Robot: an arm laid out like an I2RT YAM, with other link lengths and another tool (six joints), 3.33 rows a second.
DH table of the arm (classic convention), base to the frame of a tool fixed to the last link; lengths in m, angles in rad. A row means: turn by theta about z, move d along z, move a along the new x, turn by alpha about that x. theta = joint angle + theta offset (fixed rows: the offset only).
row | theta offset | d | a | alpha
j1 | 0 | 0.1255 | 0.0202 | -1.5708
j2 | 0 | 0 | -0.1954 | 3.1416
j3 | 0.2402 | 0 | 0.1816 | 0
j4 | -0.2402 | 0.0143 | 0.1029 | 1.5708
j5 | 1.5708 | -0.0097 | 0 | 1.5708
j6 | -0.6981 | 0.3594 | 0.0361 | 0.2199
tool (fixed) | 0 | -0.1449 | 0 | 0
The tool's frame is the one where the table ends.
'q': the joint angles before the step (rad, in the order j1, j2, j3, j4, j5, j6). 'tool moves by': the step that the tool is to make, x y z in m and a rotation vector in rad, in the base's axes. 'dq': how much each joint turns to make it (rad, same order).
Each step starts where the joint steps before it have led.
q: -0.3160 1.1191 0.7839 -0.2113 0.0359 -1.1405
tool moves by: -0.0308 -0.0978 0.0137 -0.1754 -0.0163 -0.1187
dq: -0.3061 0.0954 -0.0412 0.2287 -0.0924 -0.2203
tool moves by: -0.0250 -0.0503 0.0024 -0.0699 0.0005 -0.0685
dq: -0.1597 0.0859 -0.0034 0.1266 -0.0600 -0.0875
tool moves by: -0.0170 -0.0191 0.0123 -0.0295 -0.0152 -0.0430
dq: -0.0658 -0.0047 0.0118 0.0132 -0.0174 -0.0175
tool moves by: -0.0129 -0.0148 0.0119 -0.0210 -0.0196 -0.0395
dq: -0.0450 0.0003 0.0160 0.0129 -0.0056 -0.0006
